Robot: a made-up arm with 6 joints.
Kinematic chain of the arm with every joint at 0, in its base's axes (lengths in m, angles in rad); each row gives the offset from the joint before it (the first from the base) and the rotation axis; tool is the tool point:
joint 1: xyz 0 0 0.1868 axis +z
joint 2: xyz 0 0.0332 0 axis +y
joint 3: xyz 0 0 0.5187 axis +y
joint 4: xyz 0 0 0.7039 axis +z
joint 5: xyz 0 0 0 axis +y
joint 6: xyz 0 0 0.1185 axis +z
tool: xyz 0 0 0
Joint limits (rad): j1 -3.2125..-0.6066 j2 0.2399..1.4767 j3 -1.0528..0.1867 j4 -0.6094..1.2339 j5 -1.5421..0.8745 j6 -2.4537..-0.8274
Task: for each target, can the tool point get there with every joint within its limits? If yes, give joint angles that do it. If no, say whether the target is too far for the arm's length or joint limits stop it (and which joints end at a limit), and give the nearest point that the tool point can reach.
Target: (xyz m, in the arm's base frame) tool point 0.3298 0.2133 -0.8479
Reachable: no: joint limits stop it (at a limit: joint 1, joint 2, joint 3, joint 5) | nearest point 1.0893 -0.6840 0.0766 | short by 1.496 m
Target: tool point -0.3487 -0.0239 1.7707
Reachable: no: too far | nearest point -0.2915 -0.0200 1.4959 | short by 0.281 m
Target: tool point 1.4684 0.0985 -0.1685
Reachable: no: too far | nearest point 1.1270 -0.6385 0.1306 | short by 0.866 m
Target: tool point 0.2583 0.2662 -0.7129
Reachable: no: joint limits stop it (at a limit: joint 1, joint 2, joint 3, joint 5) | nearest point 1.0912 -0.6814 0.0776 | short by 1.489 m
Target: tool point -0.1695 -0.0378 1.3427
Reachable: yes | joints -2.7236 0.7056 -0.8367 0.8029 -0.9138 -2.2805
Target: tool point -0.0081 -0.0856 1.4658
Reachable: yes | joints -2.0564 0.4401 -0.6000 0.0415 -0.0908 -2.1984
